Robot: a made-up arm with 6 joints.
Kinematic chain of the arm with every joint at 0, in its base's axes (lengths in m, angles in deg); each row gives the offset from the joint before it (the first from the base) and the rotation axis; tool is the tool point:
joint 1: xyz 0 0 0.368 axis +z
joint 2: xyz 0 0 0 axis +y
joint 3: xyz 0 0 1.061 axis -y
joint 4: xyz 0 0 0 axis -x
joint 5: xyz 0.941 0 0 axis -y
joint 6: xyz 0 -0.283 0 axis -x
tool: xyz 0 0 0
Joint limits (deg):
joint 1: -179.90..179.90
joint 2: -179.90..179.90
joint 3: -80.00..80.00
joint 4: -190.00..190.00
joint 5: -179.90..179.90
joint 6: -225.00..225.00
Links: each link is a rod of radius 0.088 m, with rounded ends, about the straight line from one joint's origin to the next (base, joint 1, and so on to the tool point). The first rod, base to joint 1, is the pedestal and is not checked.
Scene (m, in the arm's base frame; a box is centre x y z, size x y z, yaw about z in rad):
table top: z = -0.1
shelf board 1: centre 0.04 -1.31 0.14 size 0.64 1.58 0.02 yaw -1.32
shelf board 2: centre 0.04 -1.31 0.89 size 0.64 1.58 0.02 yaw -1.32
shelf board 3: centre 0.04 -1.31 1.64 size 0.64 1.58 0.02 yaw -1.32
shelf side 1: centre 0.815 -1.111 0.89 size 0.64 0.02 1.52 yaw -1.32
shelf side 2: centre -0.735 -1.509 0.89 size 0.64 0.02 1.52 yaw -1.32
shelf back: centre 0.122 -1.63 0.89 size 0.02 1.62 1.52 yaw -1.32
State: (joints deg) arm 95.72 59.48 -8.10 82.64 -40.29 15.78
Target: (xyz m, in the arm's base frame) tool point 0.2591 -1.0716 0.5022
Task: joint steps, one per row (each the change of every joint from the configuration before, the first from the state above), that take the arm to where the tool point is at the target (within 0.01 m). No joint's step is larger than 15 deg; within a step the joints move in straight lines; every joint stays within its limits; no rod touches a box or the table.
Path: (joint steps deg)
1: -14.02 -4.13 -5.29 -3.51 0.00 0.00
2: -14.02 -4.12 -5.29 -3.50 0.00 0.00
3: -14.02 -4.13 -5.29 -3.51 0.00 0.00
4: -14.02 -4.13 -5.30 -3.51 0.00 0.00
5: -14.02 -4.13 -5.29 -3.50 0.00 0.00
6: -14.02 -4.12 -5.29 -3.51 0.00 0.00
7: -14.03 -4.13 -5.29 -3.51 0.00 0.00
8: -14.02 -4.13 -5.29 -3.51 0.00 0.00
9: -14.02 -4.12 -5.29 -3.50 0.00 0.00
10: -14.02 -4.13 -5.30 -3.51 0.00 0.00
11: -14.02 -4.13 -5.29 -3.51 0.00 0.00
12: -3.84 7.90 14.61 1.13 0.00 0.00
13: -3.84 7.89 14.61 1.12 0.00 0.00

